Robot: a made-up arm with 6 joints. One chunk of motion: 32 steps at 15 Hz.
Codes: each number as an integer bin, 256 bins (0 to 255) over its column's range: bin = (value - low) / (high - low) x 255, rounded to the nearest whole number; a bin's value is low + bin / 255 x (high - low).
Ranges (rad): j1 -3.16..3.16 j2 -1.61..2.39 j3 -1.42..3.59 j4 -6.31..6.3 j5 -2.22..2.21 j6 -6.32..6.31
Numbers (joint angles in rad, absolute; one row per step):
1: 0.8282 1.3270 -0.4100 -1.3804 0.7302 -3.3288
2: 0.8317 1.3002 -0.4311 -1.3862 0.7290 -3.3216
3: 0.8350 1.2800 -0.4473 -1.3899 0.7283 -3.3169
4: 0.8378 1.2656 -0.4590 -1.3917 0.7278 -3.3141
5: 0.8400 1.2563 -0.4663 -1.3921 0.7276 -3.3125
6: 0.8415 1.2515 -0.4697 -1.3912 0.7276 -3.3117
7: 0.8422 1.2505 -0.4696 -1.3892 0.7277 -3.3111
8: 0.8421 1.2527 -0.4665 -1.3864 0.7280 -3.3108
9: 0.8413 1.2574 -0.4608 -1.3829 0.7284 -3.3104
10: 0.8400 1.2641 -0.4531 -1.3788 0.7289 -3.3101
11: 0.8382 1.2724 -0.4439 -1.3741 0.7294 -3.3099
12: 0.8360 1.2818 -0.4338 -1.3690 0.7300 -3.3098
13: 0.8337 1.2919 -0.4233 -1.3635 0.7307 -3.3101
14: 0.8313 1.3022 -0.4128 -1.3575 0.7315 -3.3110
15: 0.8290 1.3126 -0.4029 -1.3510 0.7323 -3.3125
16: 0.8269 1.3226 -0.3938 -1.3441 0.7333 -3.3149
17: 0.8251 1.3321 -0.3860 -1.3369 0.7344 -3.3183
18: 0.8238 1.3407 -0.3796 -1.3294 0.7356 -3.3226
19: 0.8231 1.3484 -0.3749 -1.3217 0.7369 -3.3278
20: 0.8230 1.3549 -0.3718 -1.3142 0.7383 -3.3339
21: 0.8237 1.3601 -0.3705 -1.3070 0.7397 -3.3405
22: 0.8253 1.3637 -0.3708 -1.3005 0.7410 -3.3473
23: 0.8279 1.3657 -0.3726 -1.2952 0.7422 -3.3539
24: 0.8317 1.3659 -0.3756 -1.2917 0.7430 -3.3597
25: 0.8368 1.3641 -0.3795 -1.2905 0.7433 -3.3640
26: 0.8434 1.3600 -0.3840 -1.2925 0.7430 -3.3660
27: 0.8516 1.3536 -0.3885 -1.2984 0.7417 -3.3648
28: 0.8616 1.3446 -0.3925 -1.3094 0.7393 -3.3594
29: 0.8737 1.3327 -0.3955 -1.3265 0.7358 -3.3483
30: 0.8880 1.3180 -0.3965 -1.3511 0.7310 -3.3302
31: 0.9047 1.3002 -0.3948 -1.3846 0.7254 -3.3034
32: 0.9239 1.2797 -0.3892 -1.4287 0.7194 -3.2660
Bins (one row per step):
1: 161 187 51 100 170 60
2: 161 186 50 100 170 61
3: 161 184 50 99 170 61
4: 161 183 49 99 170 61
5: 161 183 49 99 170 61
6: 161 182 48 99 170 61
7: 161 182 48 100 170 61
8: 161 182 49 100 170 61
9: 161 183 49 100 170 61
10: 161 183 49 100 170 61
11: 161 184 50 100 170 61
12: 161 184 50 100 170 61
13: 161 185 51 100 170 61
14: 161 186 51 100 170 61
15: 161 186 52 100 170 61
16: 161 187 52 100 170 61
17: 161 188 53 101 170 61
18: 161 188 53 101 170 61
19: 161 189 53 101 170 60
20: 161 189 53 101 170 60
21: 161 189 53 101 170 60
22: 161 190 53 101 170 60
23: 161 190 53 101 171 60
24: 161 190 53 101 171 60
25: 161 190 53 102 171 60
26: 162 189 53 101 171 60
27: 162 189 53 101 170 60
28: 162 188 52 101 170 60
29: 163 188 52 101 170 60
30: 163 187 52 100 170 60
31: 164 186 52 100 170 61
32: 165 184 52 99 169 62

